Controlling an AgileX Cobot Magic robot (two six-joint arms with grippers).
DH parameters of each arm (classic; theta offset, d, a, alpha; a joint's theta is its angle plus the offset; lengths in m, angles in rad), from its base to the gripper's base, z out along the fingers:
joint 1: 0 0.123 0 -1.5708
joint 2: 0.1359 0 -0.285 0
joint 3: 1.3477 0 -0.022 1.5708
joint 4: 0 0.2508 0 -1.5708
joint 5: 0 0 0.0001 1.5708
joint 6: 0 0.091 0 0
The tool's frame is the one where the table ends.
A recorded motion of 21 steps. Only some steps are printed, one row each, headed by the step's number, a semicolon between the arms.
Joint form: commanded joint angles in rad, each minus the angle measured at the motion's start. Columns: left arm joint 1, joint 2, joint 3, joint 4, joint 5, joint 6; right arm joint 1, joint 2, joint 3, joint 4, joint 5, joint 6.
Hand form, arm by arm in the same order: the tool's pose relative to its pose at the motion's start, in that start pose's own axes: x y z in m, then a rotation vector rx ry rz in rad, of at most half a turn. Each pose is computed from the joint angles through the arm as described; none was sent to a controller.
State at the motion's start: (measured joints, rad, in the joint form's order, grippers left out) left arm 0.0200 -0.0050 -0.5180 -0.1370 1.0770 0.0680; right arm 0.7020 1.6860 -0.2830 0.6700 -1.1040 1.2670
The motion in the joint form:
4: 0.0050 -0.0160 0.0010 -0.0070 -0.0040 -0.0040; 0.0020 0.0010 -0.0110 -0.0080 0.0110 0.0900
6: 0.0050 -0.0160 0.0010 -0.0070 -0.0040 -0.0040; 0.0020 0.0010 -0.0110 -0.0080 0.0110 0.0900
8: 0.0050 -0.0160 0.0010 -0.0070 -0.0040 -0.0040; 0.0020 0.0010 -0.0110 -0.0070 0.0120 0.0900
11: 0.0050 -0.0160 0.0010 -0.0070 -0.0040 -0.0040; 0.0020 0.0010 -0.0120 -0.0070 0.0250 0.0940
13: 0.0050 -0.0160 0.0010 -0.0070 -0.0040 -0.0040; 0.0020 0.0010 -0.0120 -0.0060 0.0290 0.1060
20: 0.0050 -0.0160 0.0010 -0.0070 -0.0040 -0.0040; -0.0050 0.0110 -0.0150 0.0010 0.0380 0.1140
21: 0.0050 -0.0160 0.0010 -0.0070 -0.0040 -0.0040; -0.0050 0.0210 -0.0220 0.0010 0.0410 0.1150
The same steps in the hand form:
4: 0.0010 -0.0008 -0.0019 0.0014 -0.0196 -0.0077; 0.0027 0.0015 0.0017 0.0003 0.0123 0.0913
6: 0.0010 -0.0008 -0.0019 0.0014 -0.0196 -0.0077; 0.0027 0.0015 0.0017 0.0003 0.0123 0.0913
8: 0.0010 -0.0008 -0.0019 0.0014 -0.0196 -0.0077; 0.0027 0.0014 0.0017 0.0015 0.0117 0.0918
11: 0.0010 -0.0008 -0.0019 0.0014 -0.0196 -0.0077; 0.0031 0.0005 0.0019 0.0133 0.0151 0.0963
13: 0.0010 -0.0008 -0.0019 0.0014 -0.0196 -0.0077; 0.0032 0.0002 0.0018 0.0175 0.0152 0.1087
20: 0.0010 -0.0008 -0.0019 0.0014 -0.0196 -0.0077; 0.0021 -0.0023 0.0036 0.0342 0.0040 0.1180
21: 0.0010 -0.0008 -0.0019 0.0014 -0.0196 -0.0077; 0.0034 -0.0032 0.0055 0.0396 0.0044 0.1174

